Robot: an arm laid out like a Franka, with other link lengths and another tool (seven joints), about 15 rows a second.
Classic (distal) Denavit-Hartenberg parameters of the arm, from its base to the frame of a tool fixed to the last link. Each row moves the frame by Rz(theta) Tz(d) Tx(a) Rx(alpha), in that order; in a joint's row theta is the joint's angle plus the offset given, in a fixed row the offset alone. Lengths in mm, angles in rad.
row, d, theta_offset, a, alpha
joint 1, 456.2, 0.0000, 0.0, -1.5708
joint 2, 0.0, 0.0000, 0.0, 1.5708
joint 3, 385.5, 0.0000, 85.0, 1.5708
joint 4, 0.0, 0.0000, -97.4, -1.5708
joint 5, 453.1, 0.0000, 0.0, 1.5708
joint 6, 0.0, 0.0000, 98.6, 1.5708
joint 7, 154.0, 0.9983, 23.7, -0.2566
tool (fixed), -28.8, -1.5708, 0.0, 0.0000
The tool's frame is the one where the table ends.
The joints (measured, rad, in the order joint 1, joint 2, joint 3, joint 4, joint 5, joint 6, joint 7), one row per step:
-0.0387, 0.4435, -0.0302, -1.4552, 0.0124, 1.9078, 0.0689
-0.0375, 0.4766, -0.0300, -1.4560, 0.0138, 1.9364, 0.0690
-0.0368, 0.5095, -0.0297, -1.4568, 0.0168, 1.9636, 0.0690
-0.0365, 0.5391, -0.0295, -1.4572, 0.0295, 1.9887, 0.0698
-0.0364, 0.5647, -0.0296, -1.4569, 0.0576, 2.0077, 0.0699
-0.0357, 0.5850, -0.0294, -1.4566, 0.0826, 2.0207, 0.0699
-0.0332, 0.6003, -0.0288, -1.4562, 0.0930, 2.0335, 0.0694
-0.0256, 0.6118, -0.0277, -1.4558, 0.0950, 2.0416, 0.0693
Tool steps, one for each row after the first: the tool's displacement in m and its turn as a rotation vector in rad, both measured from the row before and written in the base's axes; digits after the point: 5 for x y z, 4 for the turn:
0.00752, 0.00084, -0.02438, 0.0007, 0.0052, 0.0008
0.00649, 0.00066, -0.02465, 0.0023, 0.0063, -0.0002
0.00523, 0.00095, -0.02226, 0.0110, 0.0041, -0.0056
0.00375, 0.00161, -0.01955, 0.0247, 0.0046, -0.0125
0.00244, 0.00210, -0.01578, 0.0220, 0.0055, -0.0108
0.00222, 0.00292, -0.01139, 0.0088, 0.0015, -0.0021
0.00173, 0.00714, -0.00865, 0.0019, 0.0029, 0.0071

